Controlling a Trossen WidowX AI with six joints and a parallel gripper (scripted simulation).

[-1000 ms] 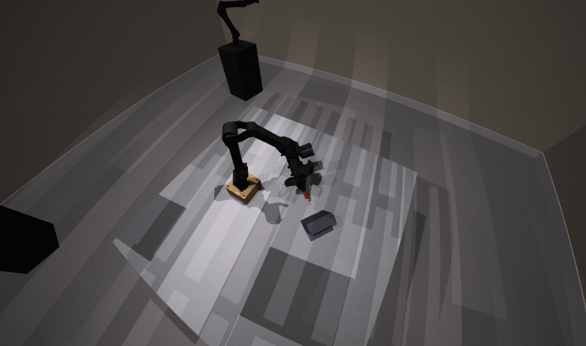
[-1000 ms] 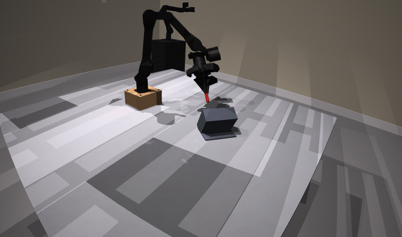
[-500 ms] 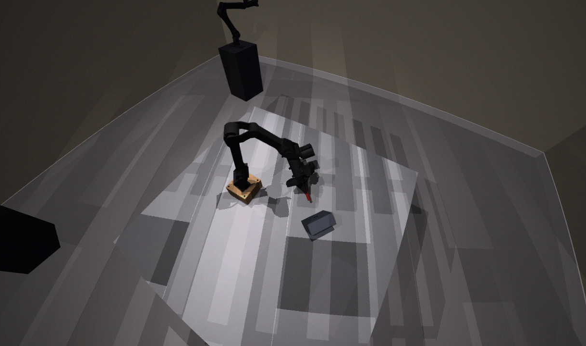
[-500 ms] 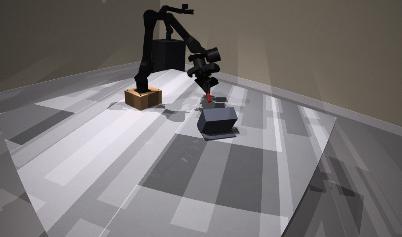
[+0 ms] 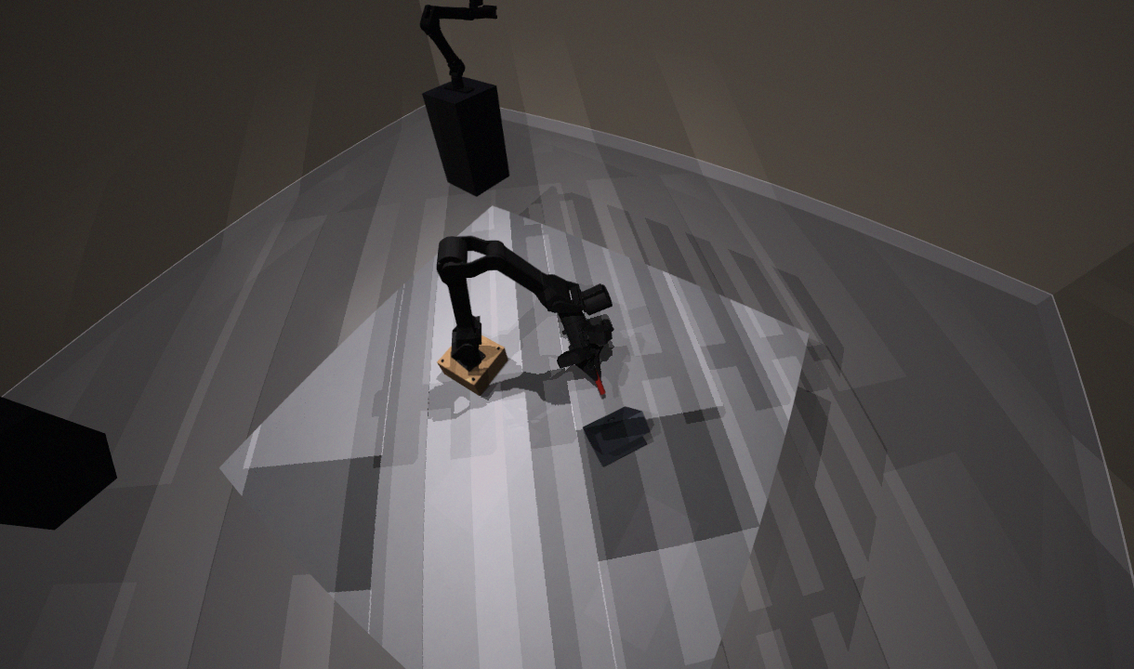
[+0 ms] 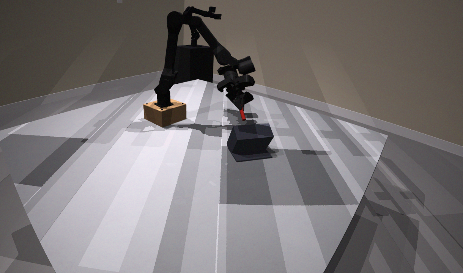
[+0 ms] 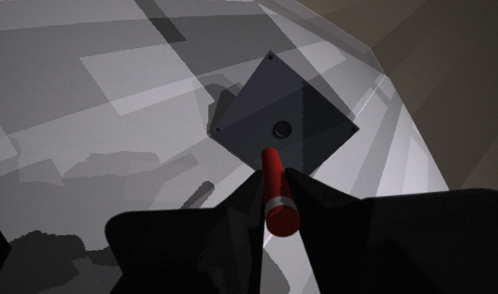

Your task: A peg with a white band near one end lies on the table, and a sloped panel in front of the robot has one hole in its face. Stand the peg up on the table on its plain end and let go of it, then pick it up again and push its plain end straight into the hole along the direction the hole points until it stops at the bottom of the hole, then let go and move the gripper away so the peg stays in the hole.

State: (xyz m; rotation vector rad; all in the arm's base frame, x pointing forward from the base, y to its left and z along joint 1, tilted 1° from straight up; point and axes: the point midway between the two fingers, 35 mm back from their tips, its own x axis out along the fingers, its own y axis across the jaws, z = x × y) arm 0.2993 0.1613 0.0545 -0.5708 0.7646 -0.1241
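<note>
Now: gripper tip 10 cm short of the dark grey sloped panel, 7 cm above it and 6 cm to the left of it. The rest, counted from my gripper tip: red peg (1 cm behind, 1 cm above).
</note>
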